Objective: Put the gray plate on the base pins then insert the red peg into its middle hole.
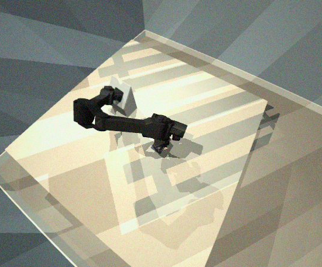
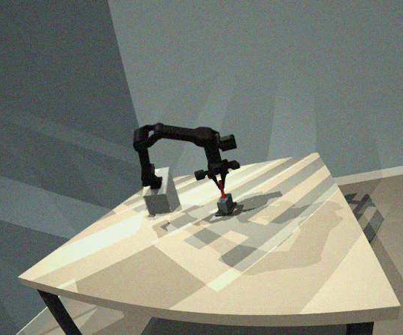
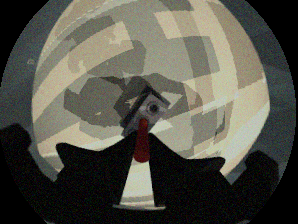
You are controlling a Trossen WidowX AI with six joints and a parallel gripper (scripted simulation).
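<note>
My gripper tip is now right at the red peg. From my gripper tip the other things lie so: dark base (90 mm below); gray plate (50 mm below).
</note>
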